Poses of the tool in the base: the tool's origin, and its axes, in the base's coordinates. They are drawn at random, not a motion.
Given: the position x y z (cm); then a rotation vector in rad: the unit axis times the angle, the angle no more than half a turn.
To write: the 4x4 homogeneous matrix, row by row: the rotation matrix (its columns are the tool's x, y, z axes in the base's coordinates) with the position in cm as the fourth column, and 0 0 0 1 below. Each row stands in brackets. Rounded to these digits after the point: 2 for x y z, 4 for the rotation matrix.
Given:
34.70, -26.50, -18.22, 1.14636, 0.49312, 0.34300
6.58, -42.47, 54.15, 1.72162, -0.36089, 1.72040
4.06, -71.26, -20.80, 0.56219, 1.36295, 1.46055
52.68, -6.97, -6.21, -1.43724, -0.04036, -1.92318
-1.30, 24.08, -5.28, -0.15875, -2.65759, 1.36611
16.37, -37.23, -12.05, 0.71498, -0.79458, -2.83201
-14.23, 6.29, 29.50, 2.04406, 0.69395, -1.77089
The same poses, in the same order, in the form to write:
[[0.8434, -0.0096, 0.5372, 34.70], [0.5003, 0.3786, -0.7787, -26.50], [-0.1959, 0.9255, 0.3241, -18.22], [0, 0, 0, 1]]
[[0.0931, -0.6226, 0.7770, 6.58], [0.2579, -0.7387, -0.6228, -42.47], [0.9617, 0.2583, 0.0918, 54.15], [0, 0, 0, 1]]
[[-0.3745, -0.3522, 0.8577, 4.06], [0.8800, 0.1564, 0.4485, -71.26], [-0.2921, 0.9228, 0.2513, -20.80], [0, 0, 0, 1]]
[[-0.1155, 0.5577, 0.8219, 52.68], [-0.5228, -0.7377, 0.4271, -6.97], [0.8446, -0.3804, 0.3768, -6.21], [0, 0, 0, 1]]
[[-0.9833, 0.0258, -0.1802, -1.30], [0.1616, 0.5799, -0.7985, 24.08], [0.0839, -0.8143, -0.5744, -5.28], [0, 0, 0, 1]]
[[-0.8822, -0.0166, -0.4705, 16.37], [-0.2306, -0.8561, 0.4626, -37.23], [-0.4105, 0.5166, 0.7514, -12.05], [0, 0, 0, 1]]
[[0.1000, 0.5701, -0.8155, -14.23], [0.1357, -0.8197, -0.5564, 6.29], [-0.9857, -0.0551, -0.1593, 29.50], [0, 0, 0, 1]]

